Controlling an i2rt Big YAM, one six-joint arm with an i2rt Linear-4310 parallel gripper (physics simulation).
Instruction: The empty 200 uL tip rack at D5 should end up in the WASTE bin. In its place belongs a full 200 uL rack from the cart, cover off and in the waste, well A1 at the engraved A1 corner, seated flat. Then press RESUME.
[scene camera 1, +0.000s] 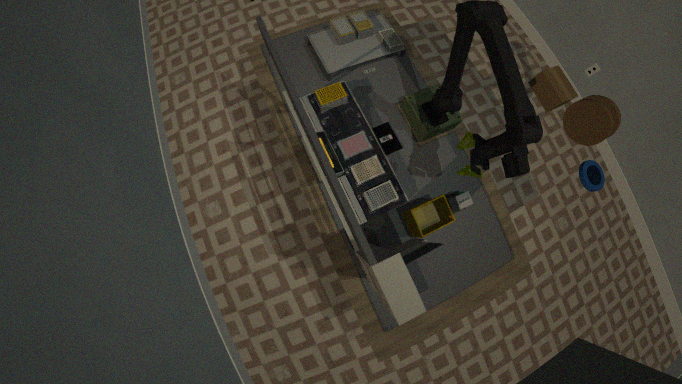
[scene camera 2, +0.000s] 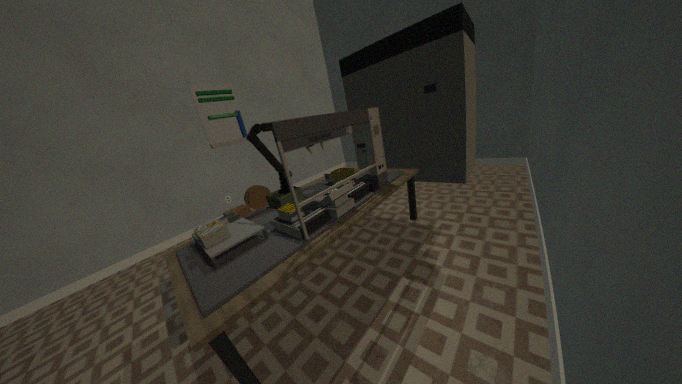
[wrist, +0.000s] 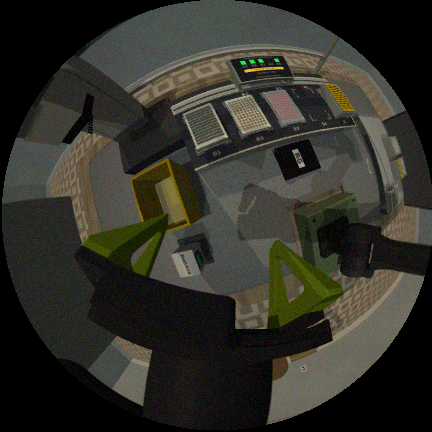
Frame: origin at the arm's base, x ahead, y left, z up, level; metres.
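Where they show: gripper, fingertip midpoint: (scene camera 1: 457, 160) (scene camera 2: 317, 151) (wrist: 222, 233); arm's base at its link origin: (scene camera 1: 434, 113) (scene camera 2: 287, 190) (wrist: 333, 235).
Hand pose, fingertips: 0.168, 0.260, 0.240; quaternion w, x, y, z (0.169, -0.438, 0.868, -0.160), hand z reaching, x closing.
Things, the pixels of their top centre, and the offset from my fingertips, as dx, dy, dz. "spot": a spot on its surface instead.
- yellow-topped rack at its top centre: (wrist: 339, 96) (scene camera 1: 330, 93) (scene camera 2: 288, 207) +0.246, -0.511, -0.209
- yellow waste bin at its top centre: (wrist: 155, 199) (scene camera 1: 433, 215) (scene camera 2: 342, 169) +0.082, +0.147, -0.194
- white RESUME block at its top centre: (wrist: 185, 264) (scene camera 1: 464, 200) (scene camera 2: 328, 172) -0.092, +0.151, -0.224
- white cart at its top centre: (wrist: 388, 158) (scene camera 1: 356, 40) (scene camera 2: 225, 230) -0.021, -0.803, -0.263
- whitish at its top centre: (scene camera 1: 342, 25) (wrist: 395, 144) (scene camera 2: 211, 229) +0.034, -0.869, -0.204
- yellow-and-white at its top centre: (scene camera 1: 361, 20) (wrist: 401, 166) (scene camera 2: 206, 225) -0.074, -0.871, -0.204
- clear box at its top centre: (wrist: 395, 196) (scene camera 1: 390, 37) (scene camera 2: 226, 216) -0.184, -0.738, -0.237
- D1 at its top centre: (wrist: 203, 123) (scene camera 1: 381, 195) +0.234, -0.015, -0.238
- D2 at its top centre: (wrist: 246, 111) (scene camera 1: 367, 169) +0.237, -0.139, -0.256
- pink plate at its top centre: (wrist: 283, 104) (scene camera 1: 354, 144) +0.240, -0.263, -0.256
- status screen at a spot on its surface: (wrist: 261, 70) spot: +0.364, -0.245, -0.211
- black RG pad at its top centre: (wrist: 298, 157) (scene camera 1: 386, 138) +0.077, -0.254, -0.315
My gripper (scene camera 1: 459, 159) (scene camera 2: 315, 148) (wrist: 222, 233) is open and empty, high above the table's near side. A yellow-topped rack (scene camera 1: 331, 94) (scene camera 2: 287, 211) (wrist: 339, 97) sits at the deck's far end, at D5; whether its wells hold tips is too small to tell. The yellow waste bin (scene camera 1: 438, 230) (scene camera 2: 342, 173) (wrist: 186, 195) has a pale rectangle inside, which I cannot identify. The white RESUME block (scene camera 1: 464, 200) (wrist: 186, 263) stands beside the bin. On the white cart (scene camera 1: 332, 57) (scene camera 2: 245, 232) stand two racks, one whitish (scene camera 1: 342, 26) and one yellow-and-white (scene camera 1: 361, 23), near a clear box (scene camera 1: 391, 40).
D1 (scene camera 1: 381, 195) (wrist: 205, 128), D2 (scene camera 1: 368, 170) (wrist: 247, 114) and the pink plate (scene camera 1: 355, 144) (wrist: 283, 106) at D3 line the deck. A status screen (wrist: 261, 70) stands behind. A black RG pad (scene camera 1: 387, 138) (wrist: 297, 159) lies in front. A frame beam (scene camera 2: 325, 125) spans above the deck.
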